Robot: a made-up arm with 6 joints. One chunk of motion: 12 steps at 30 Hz.
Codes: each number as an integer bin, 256 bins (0 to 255) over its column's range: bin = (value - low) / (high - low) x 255, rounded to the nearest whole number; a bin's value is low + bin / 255 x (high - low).
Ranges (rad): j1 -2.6..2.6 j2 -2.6..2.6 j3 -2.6..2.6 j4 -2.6..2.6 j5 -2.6..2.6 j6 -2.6..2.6
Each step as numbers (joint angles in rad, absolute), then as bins.
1 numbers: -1.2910 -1.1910 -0.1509 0.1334 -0.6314 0.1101
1 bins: 64 69 120 134 97 133
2 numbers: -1.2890 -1.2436 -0.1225 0.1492 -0.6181 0.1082
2 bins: 64 67 121 135 97 133
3 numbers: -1.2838 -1.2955 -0.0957 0.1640 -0.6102 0.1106
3 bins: 65 64 123 136 98 133
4 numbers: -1.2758 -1.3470 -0.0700 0.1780 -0.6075 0.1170
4 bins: 65 61 124 136 98 133
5 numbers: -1.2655 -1.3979 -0.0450 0.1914 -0.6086 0.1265
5 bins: 65 59 125 137 98 134
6 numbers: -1.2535 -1.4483 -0.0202 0.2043 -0.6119 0.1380
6 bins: 66 56 127 138 97 134
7 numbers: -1.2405 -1.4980 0.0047 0.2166 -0.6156 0.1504
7 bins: 67 54 128 138 97 135
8 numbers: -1.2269 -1.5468 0.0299 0.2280 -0.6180 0.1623
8 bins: 67 52 129 139 97 135
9 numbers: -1.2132 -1.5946 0.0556 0.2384 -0.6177 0.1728
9 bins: 68 49 130 139 97 136
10 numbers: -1.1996 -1.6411 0.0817 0.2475 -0.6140 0.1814
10 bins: 69 47 132 140 97 136
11 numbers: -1.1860 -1.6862 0.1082 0.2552 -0.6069 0.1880
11 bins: 69 45 133 140 98 137
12 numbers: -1.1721 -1.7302 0.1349 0.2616 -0.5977 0.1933
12 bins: 70 43 134 140 98 137
